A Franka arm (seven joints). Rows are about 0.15 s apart.
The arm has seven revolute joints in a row. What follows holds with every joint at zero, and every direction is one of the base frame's.
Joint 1 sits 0.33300 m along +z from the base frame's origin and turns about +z.
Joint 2 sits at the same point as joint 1 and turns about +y.
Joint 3 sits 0.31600 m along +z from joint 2 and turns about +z.
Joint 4 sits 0.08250 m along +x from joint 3 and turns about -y.
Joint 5 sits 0.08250 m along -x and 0.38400 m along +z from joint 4 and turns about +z.
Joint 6 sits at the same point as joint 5 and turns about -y.
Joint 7 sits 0.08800 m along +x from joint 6 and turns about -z.
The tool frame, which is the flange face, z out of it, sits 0.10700 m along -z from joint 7; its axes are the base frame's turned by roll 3.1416, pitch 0.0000 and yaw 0.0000 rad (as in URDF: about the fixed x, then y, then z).
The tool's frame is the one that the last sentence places.
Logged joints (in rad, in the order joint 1, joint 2, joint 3, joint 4, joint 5, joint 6, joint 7), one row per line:
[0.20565, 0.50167, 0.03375, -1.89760, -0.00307, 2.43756, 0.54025]
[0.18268, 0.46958, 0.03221, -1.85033, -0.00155, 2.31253, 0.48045]
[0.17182, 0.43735, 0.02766, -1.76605, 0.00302, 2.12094, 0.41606]
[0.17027, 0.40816, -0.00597, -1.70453, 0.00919, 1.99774, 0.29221]
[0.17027, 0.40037, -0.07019, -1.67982, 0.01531, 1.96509, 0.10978]
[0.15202, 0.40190, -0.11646, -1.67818, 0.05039, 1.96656, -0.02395]
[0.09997, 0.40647, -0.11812, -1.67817, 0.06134, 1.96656, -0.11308]
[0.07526, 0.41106, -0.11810, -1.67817, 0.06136, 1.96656, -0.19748]
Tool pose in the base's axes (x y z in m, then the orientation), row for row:
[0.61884, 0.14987, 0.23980, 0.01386, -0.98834, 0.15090, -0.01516]
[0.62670, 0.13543, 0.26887, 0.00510, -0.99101, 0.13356, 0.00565]
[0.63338, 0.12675, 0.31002, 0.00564, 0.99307, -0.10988, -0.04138]
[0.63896, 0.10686, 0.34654, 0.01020, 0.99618, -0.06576, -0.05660]
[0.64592, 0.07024, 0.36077, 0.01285, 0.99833, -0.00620, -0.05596]
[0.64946, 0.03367, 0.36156, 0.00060, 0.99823, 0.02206, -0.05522]
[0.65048, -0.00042, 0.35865, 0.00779, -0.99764, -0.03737, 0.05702]
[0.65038, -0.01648, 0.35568, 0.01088, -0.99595, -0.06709, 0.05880]
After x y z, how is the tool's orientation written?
As a quaternion, w x y z.
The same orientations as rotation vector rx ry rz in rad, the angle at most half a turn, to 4 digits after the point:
[-3.0778, 0.4699, -0.0472]
[-3.1033, 0.4182, 0.0177]
[3.1087, -0.3440, -0.1295]
[3.1094, -0.2053, -0.1767]
[3.1109, -0.0193, -0.1744]
[3.1348, 0.0693, -0.1734]
[-3.1187, -0.1168, 0.1783]
[-3.1074, -0.2093, 0.1835]

